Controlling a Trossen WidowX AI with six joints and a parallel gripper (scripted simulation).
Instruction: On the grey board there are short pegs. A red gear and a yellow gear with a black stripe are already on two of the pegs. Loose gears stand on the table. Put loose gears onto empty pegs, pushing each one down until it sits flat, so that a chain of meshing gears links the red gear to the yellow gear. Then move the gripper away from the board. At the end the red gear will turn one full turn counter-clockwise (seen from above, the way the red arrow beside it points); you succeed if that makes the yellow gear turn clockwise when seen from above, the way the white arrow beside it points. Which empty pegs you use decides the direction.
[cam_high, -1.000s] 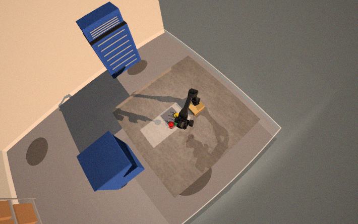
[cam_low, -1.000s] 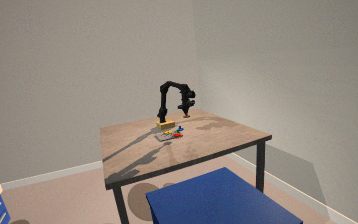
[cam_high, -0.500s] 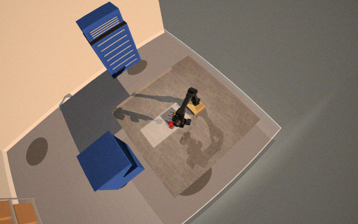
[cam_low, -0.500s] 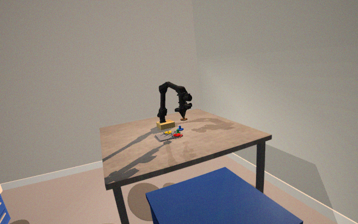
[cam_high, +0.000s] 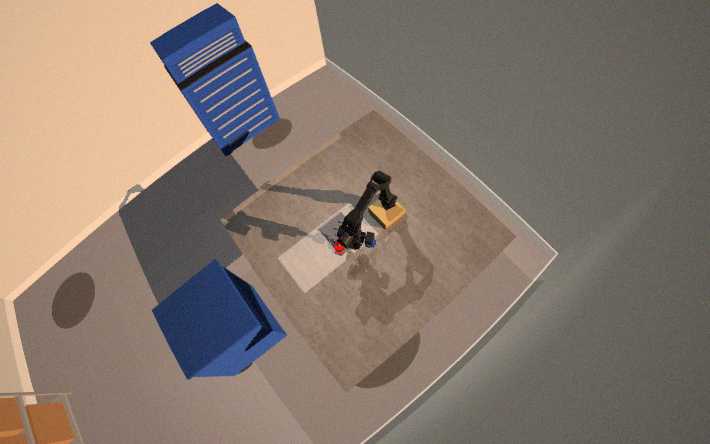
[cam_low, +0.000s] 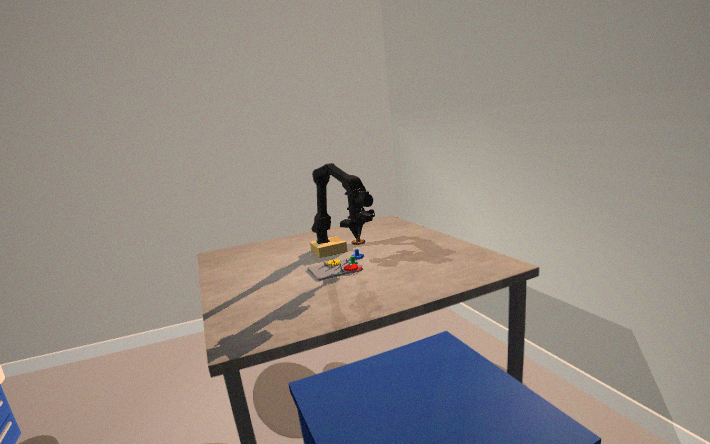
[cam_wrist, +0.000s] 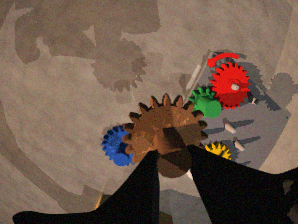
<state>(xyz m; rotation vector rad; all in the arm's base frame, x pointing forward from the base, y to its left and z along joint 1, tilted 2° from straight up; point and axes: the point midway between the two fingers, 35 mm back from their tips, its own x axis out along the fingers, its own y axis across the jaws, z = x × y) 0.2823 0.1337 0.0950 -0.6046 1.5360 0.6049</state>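
My gripper tip is now 4 cm short of the green gear, 4 cm to the left of it and 10 cm above it. From my gripper tip the other things lie so: red gear (9 cm ahead, 6 cm to the right, 11 cm below); blue gear (7 cm behind, 11 cm below); brown gear (1 cm below).
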